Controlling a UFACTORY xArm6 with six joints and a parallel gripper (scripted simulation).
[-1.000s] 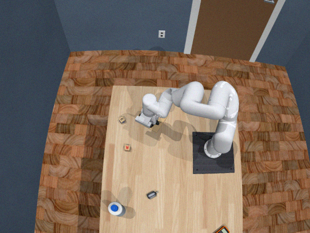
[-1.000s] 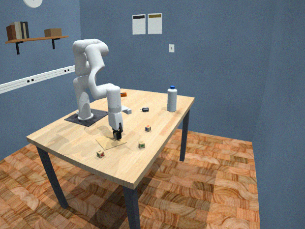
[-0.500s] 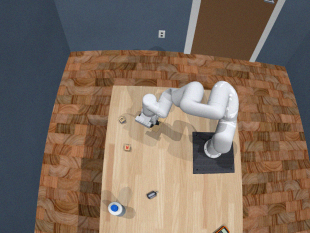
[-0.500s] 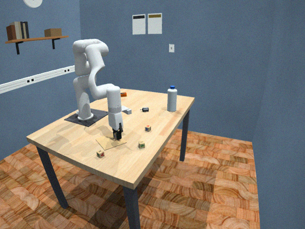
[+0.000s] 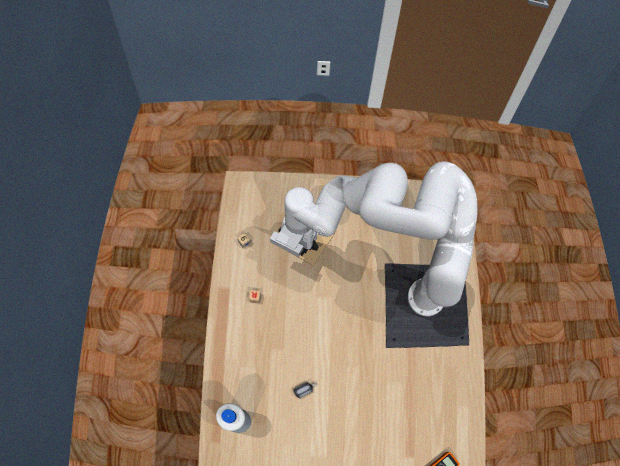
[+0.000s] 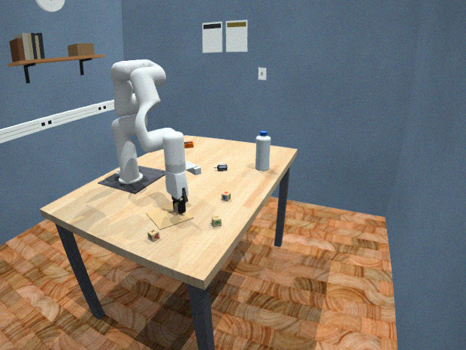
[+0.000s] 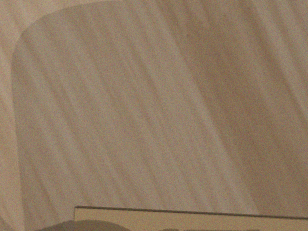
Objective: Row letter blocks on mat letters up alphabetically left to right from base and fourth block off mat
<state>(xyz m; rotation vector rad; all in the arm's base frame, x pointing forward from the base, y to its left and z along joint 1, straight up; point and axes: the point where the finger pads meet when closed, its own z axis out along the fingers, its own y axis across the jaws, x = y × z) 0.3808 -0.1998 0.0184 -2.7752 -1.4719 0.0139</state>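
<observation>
Right now the tan mat is 30 mm behind my hand, 40 mm to the right of it and 20 mm below it. Also, from my hand: orange device: 340 mm behind, 760 mm to the left, 10 mm below; then small dark object: 20 mm ahead, 440 mm to the left, 10 mm below.
</observation>
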